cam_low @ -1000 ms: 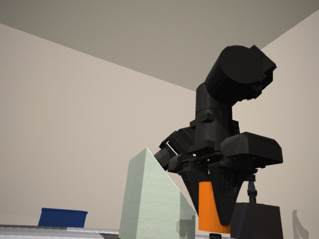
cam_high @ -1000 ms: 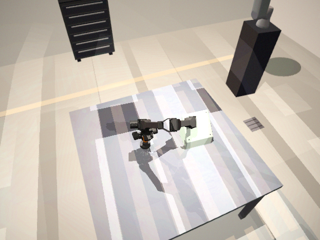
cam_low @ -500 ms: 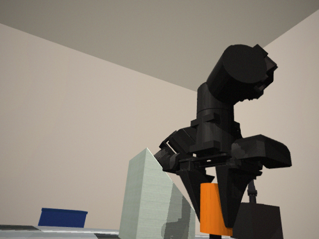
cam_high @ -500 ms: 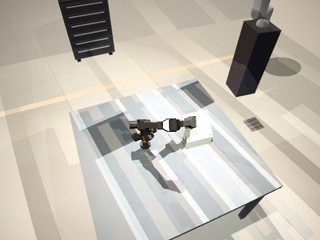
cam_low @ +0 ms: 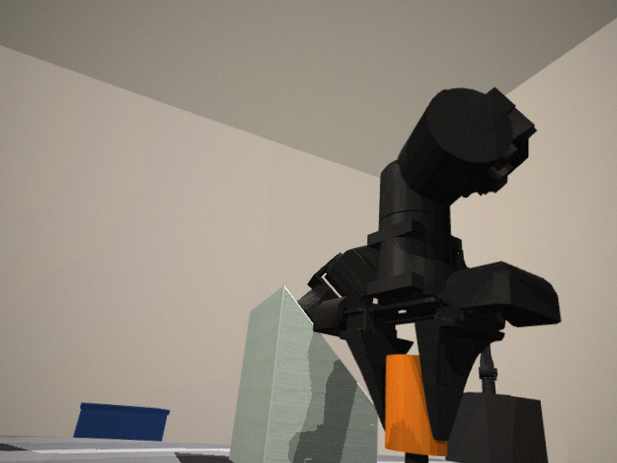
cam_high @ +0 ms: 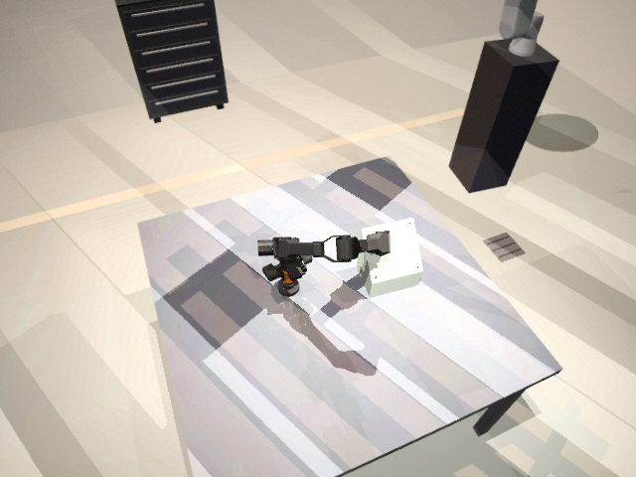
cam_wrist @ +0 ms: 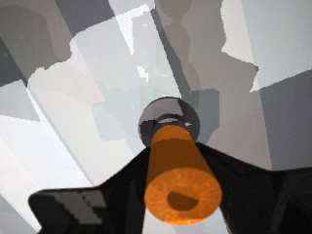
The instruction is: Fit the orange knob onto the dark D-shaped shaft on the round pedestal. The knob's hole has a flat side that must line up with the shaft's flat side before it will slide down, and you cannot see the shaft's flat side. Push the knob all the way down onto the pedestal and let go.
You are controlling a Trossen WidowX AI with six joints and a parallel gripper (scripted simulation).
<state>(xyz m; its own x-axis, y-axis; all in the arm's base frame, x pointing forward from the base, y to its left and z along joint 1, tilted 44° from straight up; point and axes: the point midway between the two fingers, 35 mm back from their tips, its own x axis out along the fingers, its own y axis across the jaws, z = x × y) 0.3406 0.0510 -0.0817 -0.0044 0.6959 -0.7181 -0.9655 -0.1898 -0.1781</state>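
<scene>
The orange knob lies 2 cm above my gripper tip. Also, from my gripper tip: dark pedestal 4 cm below.
</scene>
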